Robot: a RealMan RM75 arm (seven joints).
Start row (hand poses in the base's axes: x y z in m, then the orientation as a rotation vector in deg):
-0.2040, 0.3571, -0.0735, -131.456, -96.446, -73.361
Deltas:
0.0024, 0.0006, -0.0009, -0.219, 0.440, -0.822
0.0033, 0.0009, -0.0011, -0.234, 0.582, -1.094
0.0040, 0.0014, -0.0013, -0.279, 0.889, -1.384
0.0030, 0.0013, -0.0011, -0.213, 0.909, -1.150
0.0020, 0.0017, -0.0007, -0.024, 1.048, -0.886
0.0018, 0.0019, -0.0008, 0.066, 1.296, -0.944
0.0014, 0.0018, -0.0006, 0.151, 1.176, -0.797
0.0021, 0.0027, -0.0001, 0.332, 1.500, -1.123
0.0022, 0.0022, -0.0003, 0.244, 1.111, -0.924
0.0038, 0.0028, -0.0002, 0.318, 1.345, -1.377
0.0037, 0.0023, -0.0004, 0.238, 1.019, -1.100
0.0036, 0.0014, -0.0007, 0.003, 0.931, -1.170
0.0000, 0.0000, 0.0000, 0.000, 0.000, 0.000
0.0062, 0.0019, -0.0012, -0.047, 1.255, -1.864
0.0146, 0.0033, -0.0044, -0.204, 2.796, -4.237
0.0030, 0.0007, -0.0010, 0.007, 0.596, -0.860
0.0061, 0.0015, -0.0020, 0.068, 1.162, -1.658
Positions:
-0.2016, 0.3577, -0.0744, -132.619, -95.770, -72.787
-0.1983, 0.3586, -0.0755, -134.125, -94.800, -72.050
-0.1943, 0.3600, -0.0768, -136.039, -93.490, -70.899
-0.1913, 0.3613, -0.0779, -137.638, -92.317, -69.701
-0.1893, 0.3630, -0.0786, -138.844, -91.169, -68.354
-0.1875, 0.3649, -0.0794, -140.083, -89.796, -66.705
-0.1861, 0.3667, -0.0800, -141.060, -88.515, -65.241
-0.1840, 0.3694, -0.0801, -142.292, -86.625, -63.452
-0.1818, 0.3716, -0.0804, -143.270, -85.120, -62.136
-0.1780, 0.3744, -0.0806, -144.662, -82.985, -60.583
-0.1743, 0.3767, -0.0810, -145.743, -81.298, -59.407
-0.1707, 0.3781, -0.0817, -147.014, -79.750, -58.253
-0.1707, 0.3781, -0.0817, -147.014, -79.750, -58.253
-0.1645, 0.3800, -0.0829, -148.993, -77.355, -56.699
-0.1499, 0.3833, -0.0873, -153.354, -71.888, -53.121
-0.1469, 0.3840, -0.0883, -154.172, -70.715, -52.357
-0.1408, 0.3855, -0.0903, -155.672, -68.391, -50.874

